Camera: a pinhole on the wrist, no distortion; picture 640 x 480 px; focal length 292.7 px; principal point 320.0 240.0 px. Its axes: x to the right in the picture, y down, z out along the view. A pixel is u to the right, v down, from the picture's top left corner.
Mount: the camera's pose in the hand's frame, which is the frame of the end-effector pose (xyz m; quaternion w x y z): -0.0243 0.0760 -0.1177 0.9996 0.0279 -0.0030 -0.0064
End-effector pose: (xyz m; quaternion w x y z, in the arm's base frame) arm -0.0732 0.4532 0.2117 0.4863 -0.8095 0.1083 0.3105
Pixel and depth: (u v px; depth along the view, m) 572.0 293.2 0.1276
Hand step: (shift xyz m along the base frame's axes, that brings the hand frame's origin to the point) 0.0188 -0.0249 -0.1208
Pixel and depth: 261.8 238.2 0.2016
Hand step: -0.1151 0.0306 -0.0340
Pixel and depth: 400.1 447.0 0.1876
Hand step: -0.1034 -0.0298 -0.1847
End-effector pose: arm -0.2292 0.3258 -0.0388 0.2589 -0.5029 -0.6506 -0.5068
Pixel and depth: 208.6 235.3 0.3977
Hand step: 0.1576 0.1850 -0.2292
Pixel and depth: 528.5 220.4 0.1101
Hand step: 0.0358 0.0126 0.0724
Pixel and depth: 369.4 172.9 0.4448
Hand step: -0.0086 0.3147 -0.0942
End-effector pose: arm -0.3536 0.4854 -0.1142 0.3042 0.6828 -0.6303 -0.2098
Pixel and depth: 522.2 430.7 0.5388
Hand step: -0.5422 -0.4195 -0.0212
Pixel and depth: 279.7 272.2 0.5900
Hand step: -0.4105 0.0333 -0.2814
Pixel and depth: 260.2 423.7 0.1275
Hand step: -0.1245 0.0444 0.0864
